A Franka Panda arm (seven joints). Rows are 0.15 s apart.
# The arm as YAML. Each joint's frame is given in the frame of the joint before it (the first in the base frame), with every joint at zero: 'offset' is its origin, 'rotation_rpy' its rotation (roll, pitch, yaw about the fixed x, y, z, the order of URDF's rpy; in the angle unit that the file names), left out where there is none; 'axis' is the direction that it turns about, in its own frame. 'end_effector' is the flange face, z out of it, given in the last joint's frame.
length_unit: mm
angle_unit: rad
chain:
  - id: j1
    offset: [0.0, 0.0, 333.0]
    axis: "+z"
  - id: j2
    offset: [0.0, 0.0, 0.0]
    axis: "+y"
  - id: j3
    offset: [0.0, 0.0, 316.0]
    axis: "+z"
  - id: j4
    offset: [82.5, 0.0, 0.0]
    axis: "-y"
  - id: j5
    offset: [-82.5, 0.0, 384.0]
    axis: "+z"
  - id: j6
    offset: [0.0, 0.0, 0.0]
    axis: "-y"
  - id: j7
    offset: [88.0, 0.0, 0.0]
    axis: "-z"
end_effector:
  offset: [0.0, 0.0, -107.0]
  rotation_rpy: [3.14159, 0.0, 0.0]
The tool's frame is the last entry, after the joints.
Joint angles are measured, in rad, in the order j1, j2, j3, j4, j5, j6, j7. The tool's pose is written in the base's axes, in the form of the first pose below.
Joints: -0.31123, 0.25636, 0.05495, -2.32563, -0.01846, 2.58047, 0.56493
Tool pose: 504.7 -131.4 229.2 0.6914 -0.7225 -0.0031 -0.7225 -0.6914 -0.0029
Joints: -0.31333, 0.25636, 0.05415, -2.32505, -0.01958, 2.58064, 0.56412
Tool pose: 504.6 -132.9 229.4 0.6906 -0.7232 -0.0020 -0.7232 -0.6906 -0.0027
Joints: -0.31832, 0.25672, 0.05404, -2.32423, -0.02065, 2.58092, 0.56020
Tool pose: 504.2 -135.6 229.5 0.6904 -0.7234 -0.0010 -0.7234 -0.6904 -0.0026
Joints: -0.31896, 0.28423, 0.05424, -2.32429, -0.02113, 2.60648, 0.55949
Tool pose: 503.9 -135.5 217.4 0.6908 -0.7230 -0.0036 -0.7230 -0.6908 -0.0030
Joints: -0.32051, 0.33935, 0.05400, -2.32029, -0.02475, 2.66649, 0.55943
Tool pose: 504.8 -136.2 195.4 0.6916 -0.7223 0.0030 -0.7223 -0.6916 -0.0095
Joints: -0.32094, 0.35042, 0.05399, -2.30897, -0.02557, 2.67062, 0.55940
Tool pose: 508.2 -137.3 193.8 0.6916 -0.7222 0.0066 -0.7221 -0.6916 -0.0120
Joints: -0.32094, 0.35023, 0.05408, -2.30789, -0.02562, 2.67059, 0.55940
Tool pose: 508.6 -137.4 194.3 0.6917 -0.7222 0.0077 -0.7221 -0.6917 -0.0126
